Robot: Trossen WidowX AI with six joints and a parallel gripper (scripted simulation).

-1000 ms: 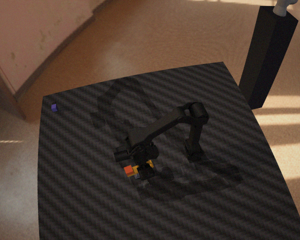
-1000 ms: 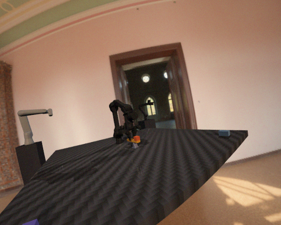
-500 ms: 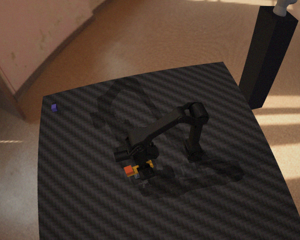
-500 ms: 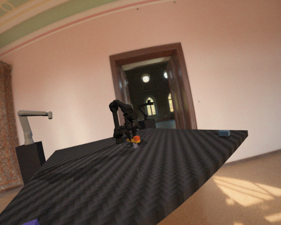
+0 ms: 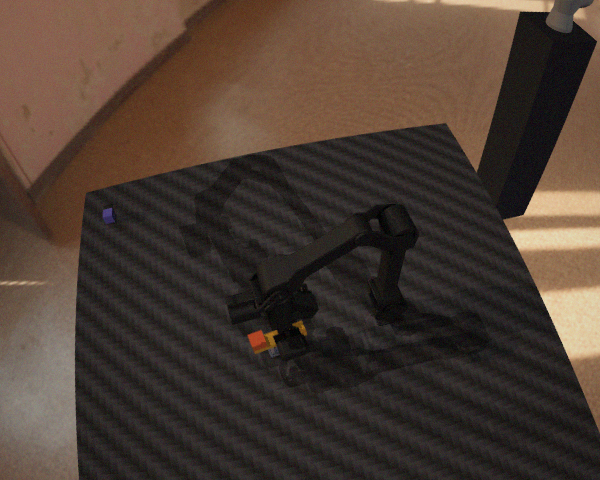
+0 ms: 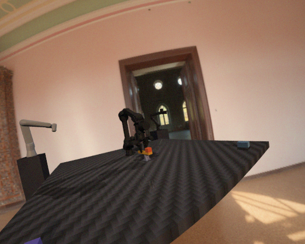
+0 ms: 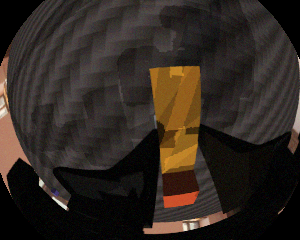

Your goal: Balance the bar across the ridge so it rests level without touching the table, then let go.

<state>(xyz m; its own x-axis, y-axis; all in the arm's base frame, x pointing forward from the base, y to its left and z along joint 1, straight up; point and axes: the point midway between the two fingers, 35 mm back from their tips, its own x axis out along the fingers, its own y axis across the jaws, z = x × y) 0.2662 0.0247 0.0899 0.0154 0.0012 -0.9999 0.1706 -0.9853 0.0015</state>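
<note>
The ridge lies 2 cm ahead of my gripper tip and 1 cm below it. Also, from my gripper tip: small purple cube: 52 cm to the right, 47 cm ahead, 4 cm below; bar: 4 cm ahead, 1 cm to the left, 1 cm above; blue-grey block: 48 cm to the left, 47 cm ahead, 4 cm below.
</note>
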